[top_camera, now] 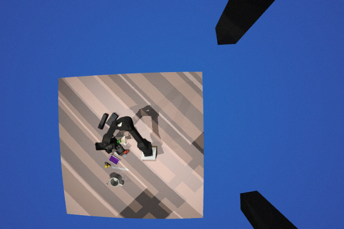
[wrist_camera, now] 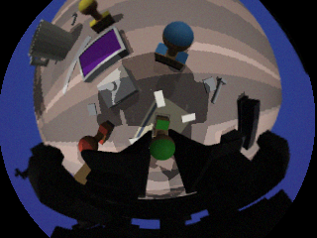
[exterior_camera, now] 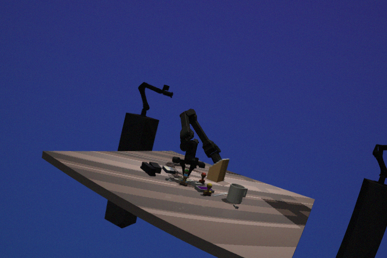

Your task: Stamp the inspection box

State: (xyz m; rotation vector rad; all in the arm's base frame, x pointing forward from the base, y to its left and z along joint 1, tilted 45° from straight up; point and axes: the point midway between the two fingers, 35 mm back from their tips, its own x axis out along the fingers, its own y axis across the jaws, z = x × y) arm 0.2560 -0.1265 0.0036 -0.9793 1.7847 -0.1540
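Now: the green-knobbed stamp right at my gripper tip. Round my gripper tip: pale card: 30 mm below, 10 mm to the right, 10 mm behind; red-knobbed stamp: 80 mm to the left, 60 mm behind; blue-knobbed stamp: 100 mm ahead, 40 mm to the left.
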